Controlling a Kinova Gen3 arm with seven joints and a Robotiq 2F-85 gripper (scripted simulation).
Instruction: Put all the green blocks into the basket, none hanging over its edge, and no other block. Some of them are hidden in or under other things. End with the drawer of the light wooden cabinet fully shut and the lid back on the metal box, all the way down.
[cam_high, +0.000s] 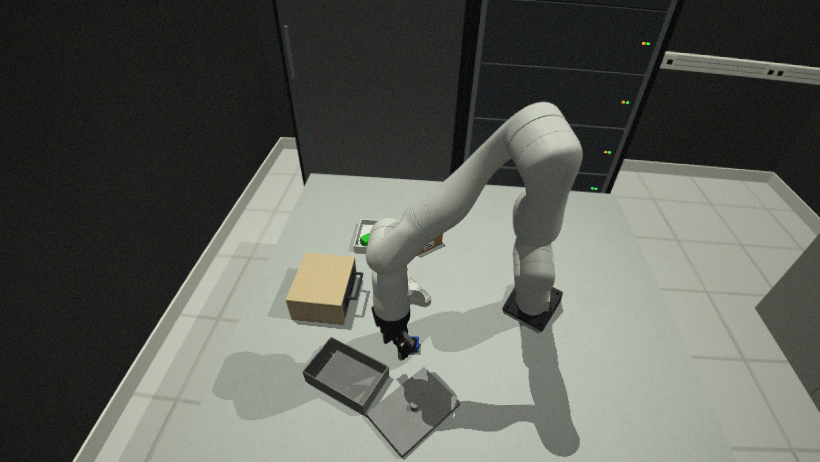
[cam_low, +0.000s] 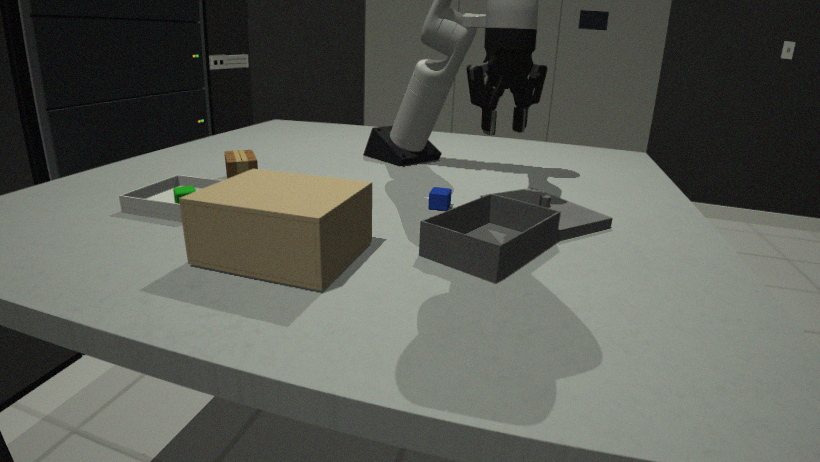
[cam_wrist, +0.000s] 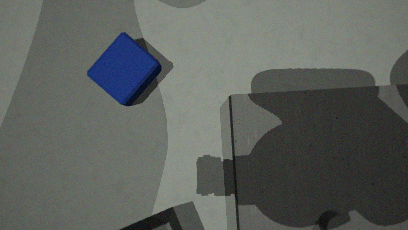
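Now: hand 60 mm past the lid, 70 mm to the right of it and 150 mm above it. Also, from my hand: light wooden cabinet (270 mm ahead, 210 mm to the right, 120 mm below); then cabinet drawer (260 mm ahead, 210 mm to the right, 120 mm below); then red block (90 mm ahead, 400 mm to the right, 150 mm below).
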